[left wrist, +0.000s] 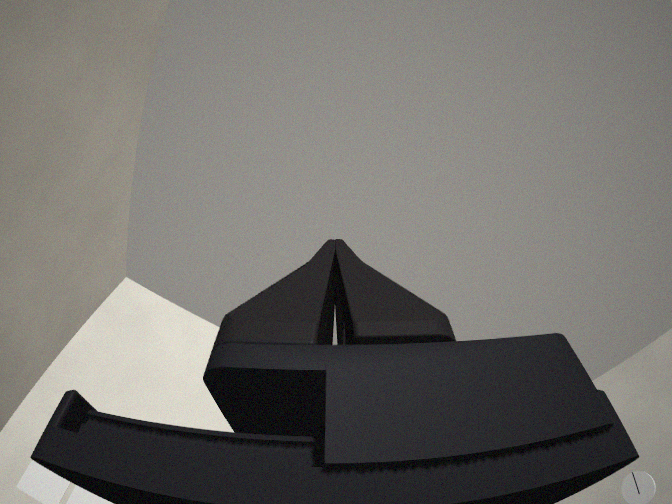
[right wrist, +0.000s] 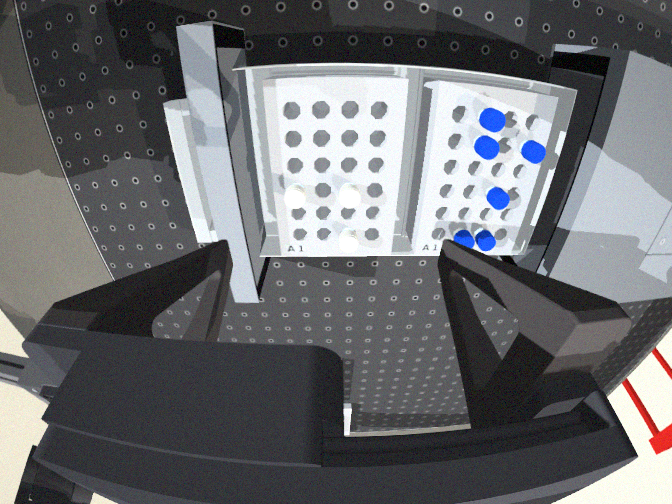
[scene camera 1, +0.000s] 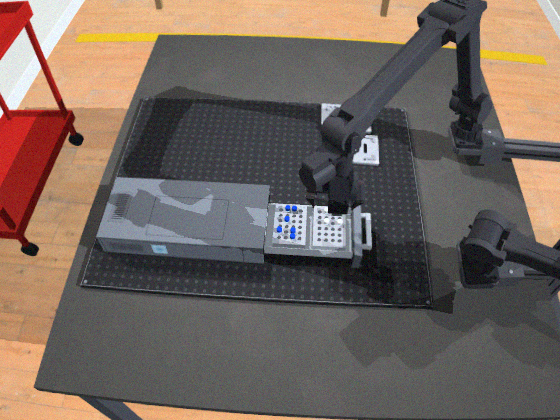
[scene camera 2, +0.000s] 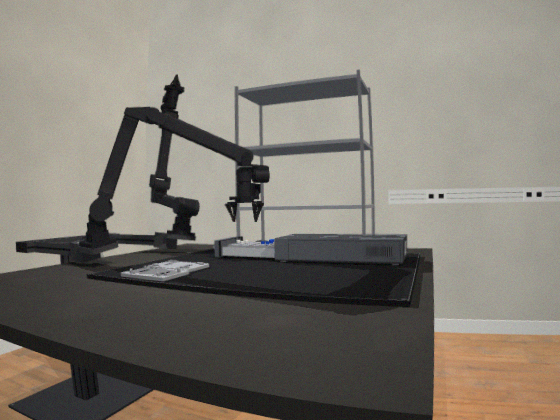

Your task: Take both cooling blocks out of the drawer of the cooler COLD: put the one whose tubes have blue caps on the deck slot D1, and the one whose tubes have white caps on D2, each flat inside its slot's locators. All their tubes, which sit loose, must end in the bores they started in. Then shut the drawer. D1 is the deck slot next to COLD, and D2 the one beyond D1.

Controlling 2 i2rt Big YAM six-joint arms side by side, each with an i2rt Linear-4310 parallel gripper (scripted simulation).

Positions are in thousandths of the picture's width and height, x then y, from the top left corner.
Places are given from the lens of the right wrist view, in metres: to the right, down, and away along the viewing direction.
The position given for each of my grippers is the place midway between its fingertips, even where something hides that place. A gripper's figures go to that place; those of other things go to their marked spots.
my right gripper (right wrist: 499, 499): 0.00, 0.00, 0.13
cooler COLD (right wrist: 901, 477): 0.21, -0.01, 0.19
